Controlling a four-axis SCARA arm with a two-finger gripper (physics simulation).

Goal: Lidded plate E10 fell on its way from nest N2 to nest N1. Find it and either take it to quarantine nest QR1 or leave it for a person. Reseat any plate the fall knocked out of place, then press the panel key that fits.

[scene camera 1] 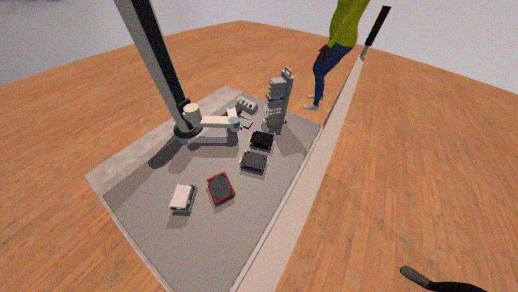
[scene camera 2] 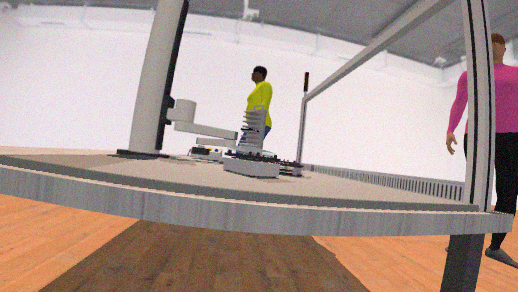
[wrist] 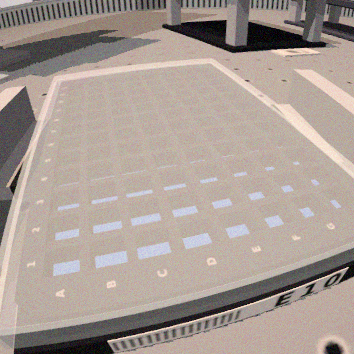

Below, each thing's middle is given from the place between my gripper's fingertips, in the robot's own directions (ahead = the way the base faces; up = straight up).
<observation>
My hand is 2 cm past the lidded well plate E10 (wrist: 172, 329) and 1 cm above it. Also, from my hand: white-lidded device (scene camera 2: 251, 167): 73 cm to the right, 10 cm ahead, 2 cm above.
</observation>
